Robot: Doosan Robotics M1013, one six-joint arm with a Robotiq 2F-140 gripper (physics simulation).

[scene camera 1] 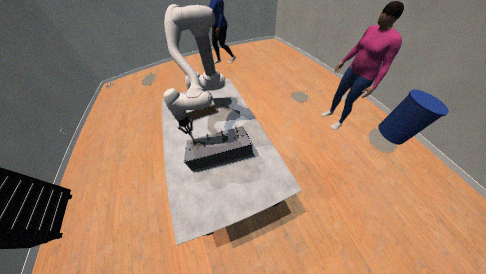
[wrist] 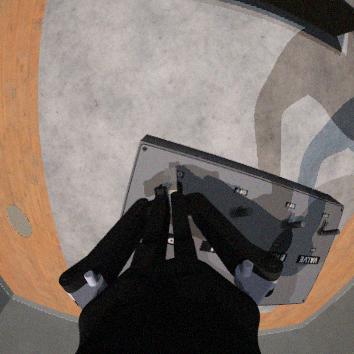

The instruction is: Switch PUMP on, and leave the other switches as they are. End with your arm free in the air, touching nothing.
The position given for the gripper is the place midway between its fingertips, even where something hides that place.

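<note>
Visible here: a grey switch box [wrist: 229, 185], together with the gripper [wrist: 171, 176].
</note>
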